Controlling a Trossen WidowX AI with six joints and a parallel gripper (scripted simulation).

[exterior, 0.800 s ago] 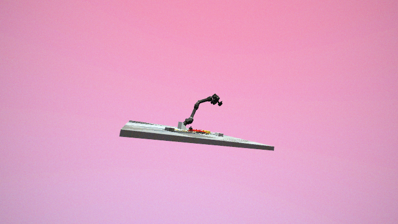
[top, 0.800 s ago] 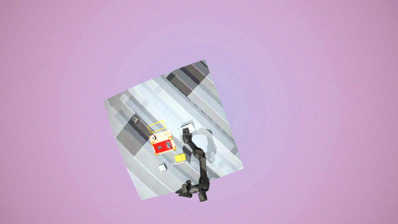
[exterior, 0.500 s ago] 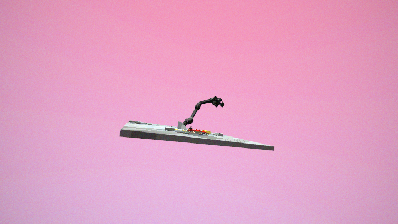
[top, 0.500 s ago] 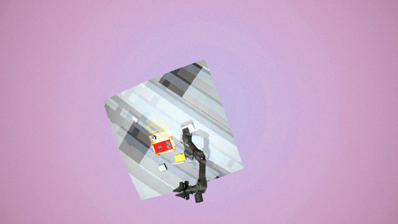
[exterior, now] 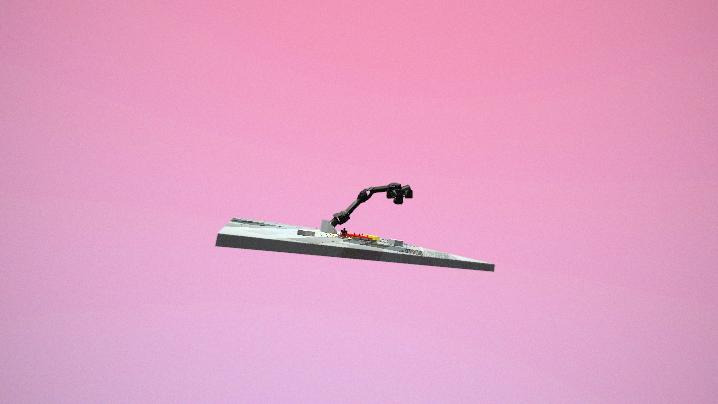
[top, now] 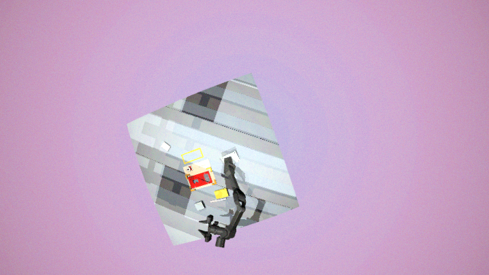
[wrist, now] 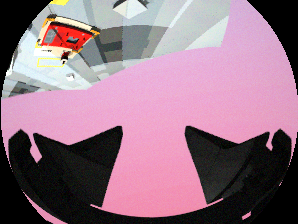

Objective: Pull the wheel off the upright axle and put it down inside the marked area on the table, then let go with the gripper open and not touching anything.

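The wheel is 5 cm ahead of my gripper tip, 39 cm to the right of it and 30 cm below it. From my gripper tip the other things lie so: grey cube 7 cm ahead, 4 cm to the right, 32 cm below; then yellow block 16 cm behind, 10 cm to the right, 32 cm below.
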